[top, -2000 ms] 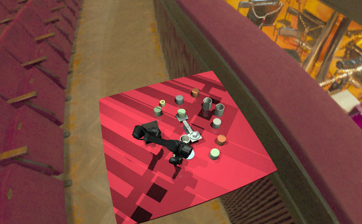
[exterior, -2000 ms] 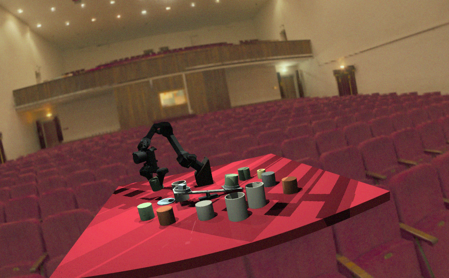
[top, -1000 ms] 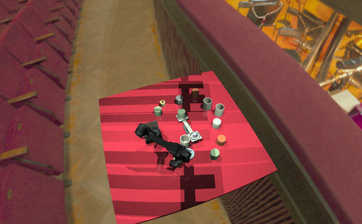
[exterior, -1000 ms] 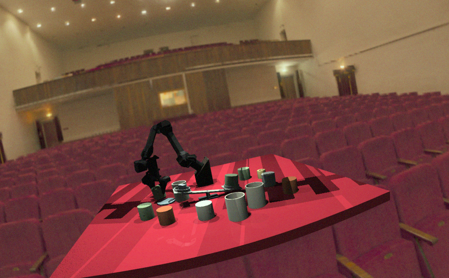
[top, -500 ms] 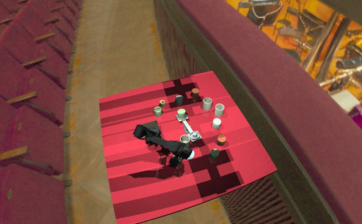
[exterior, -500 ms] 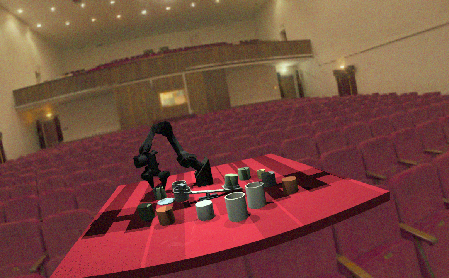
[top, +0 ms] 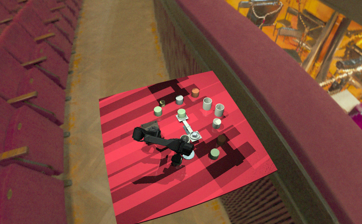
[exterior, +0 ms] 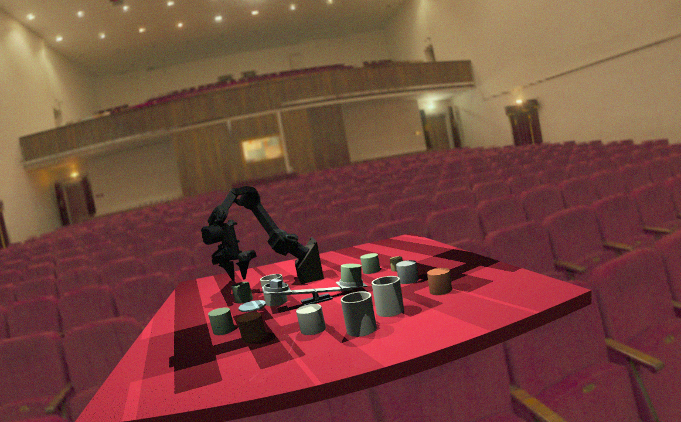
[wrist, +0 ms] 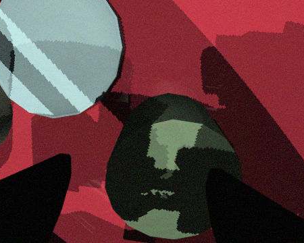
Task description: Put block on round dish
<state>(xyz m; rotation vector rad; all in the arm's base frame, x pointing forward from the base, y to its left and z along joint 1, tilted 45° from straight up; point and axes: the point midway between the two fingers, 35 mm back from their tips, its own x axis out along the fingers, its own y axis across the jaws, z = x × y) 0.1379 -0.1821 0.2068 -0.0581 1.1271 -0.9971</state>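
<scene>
Now: gripper tip 170 mm short of the grey block and 130 mm to the right of it. Round my gripper tip: pale blue round dish (90 mm below, 80 mm ahead, 30 mm to the left).
</scene>
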